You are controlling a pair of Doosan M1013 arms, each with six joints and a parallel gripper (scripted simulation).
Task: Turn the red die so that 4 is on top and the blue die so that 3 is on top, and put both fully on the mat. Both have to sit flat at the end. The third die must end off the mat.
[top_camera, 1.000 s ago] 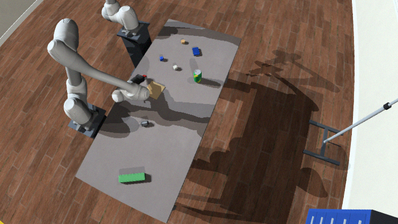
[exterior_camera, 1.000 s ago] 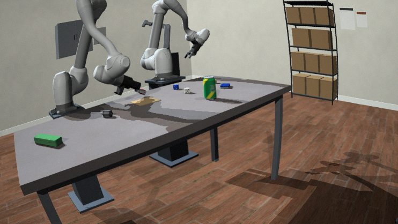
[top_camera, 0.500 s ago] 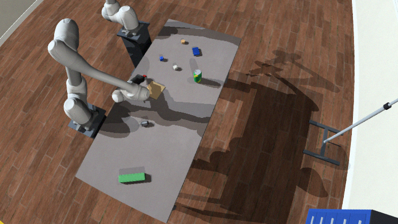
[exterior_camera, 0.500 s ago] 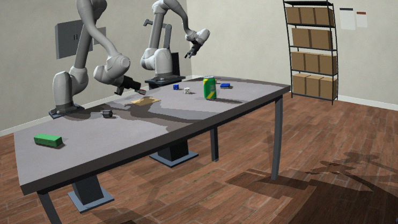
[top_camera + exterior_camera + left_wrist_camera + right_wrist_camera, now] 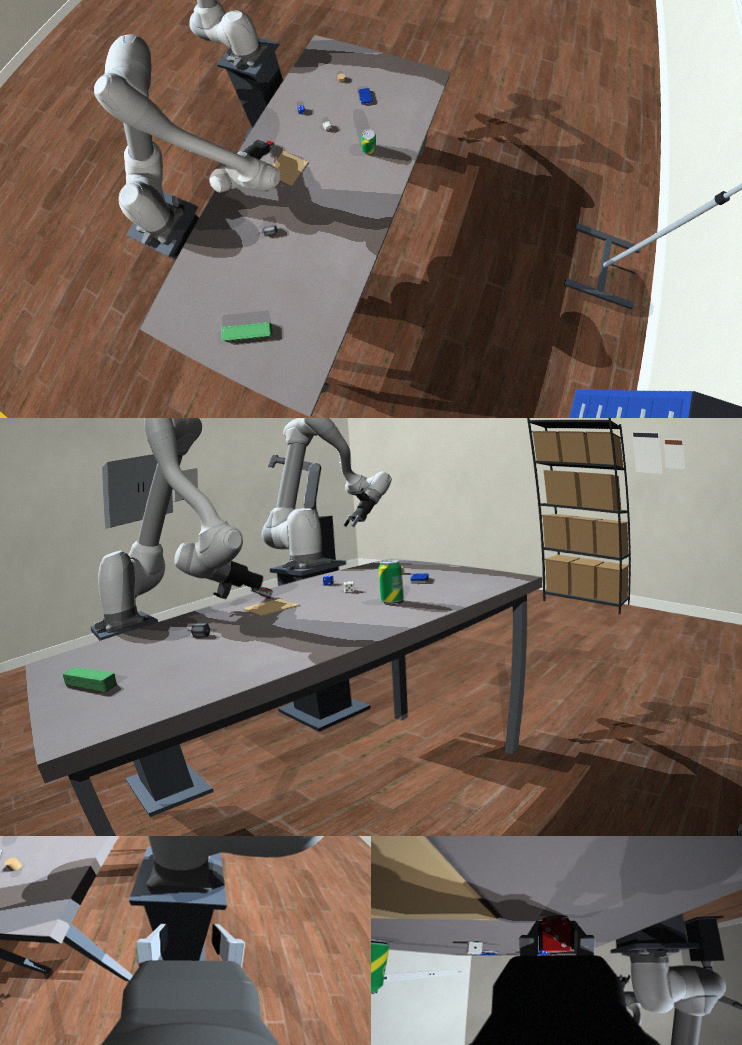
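Observation:
Now: right hand right at the red die. The rest, counted from my right hand: white die: 230 mm ahead, 170 mm to the left, 10 mm below; tan mat: 120 mm ahead, 80 mm to the right, 20 mm below; blue die: 80 mm ahead, 240 mm to the left, 10 mm below.

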